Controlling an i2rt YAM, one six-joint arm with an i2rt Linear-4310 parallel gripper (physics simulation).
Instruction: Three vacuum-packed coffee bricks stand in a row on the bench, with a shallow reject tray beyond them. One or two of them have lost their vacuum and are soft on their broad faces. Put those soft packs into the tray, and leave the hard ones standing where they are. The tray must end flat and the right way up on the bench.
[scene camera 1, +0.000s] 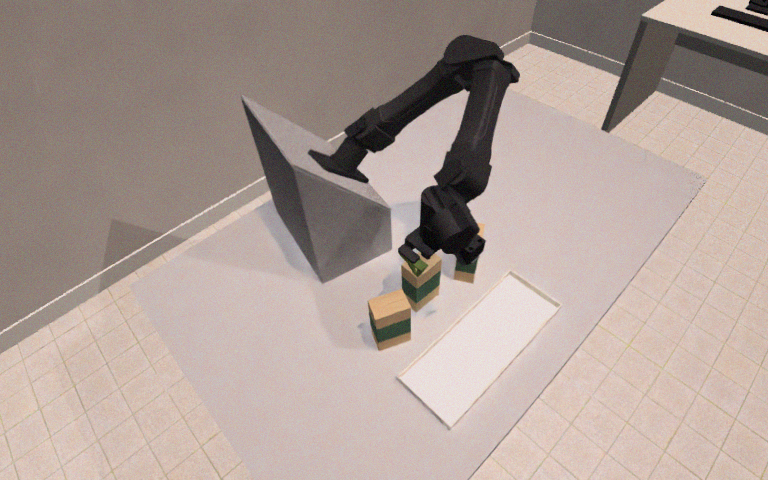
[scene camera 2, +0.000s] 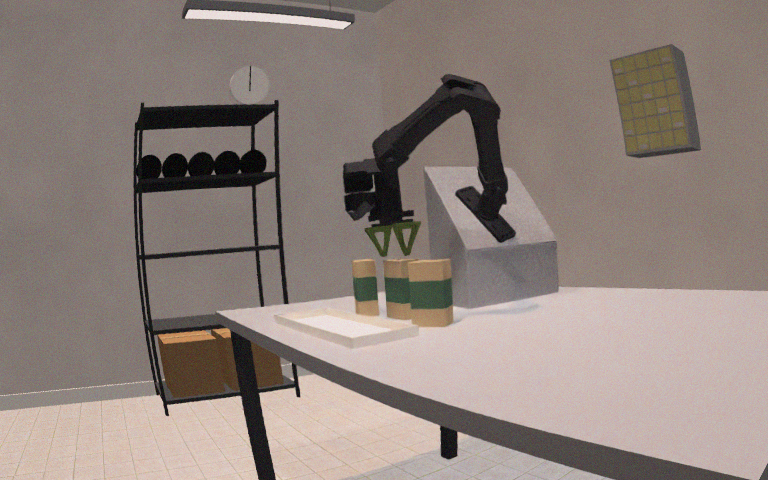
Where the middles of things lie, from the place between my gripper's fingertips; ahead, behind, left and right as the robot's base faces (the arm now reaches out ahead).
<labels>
Right now the shallow white tray (scene camera 1: 453, 373) is 170 mm ahead of my hand and 140 mm below it.
</labels>
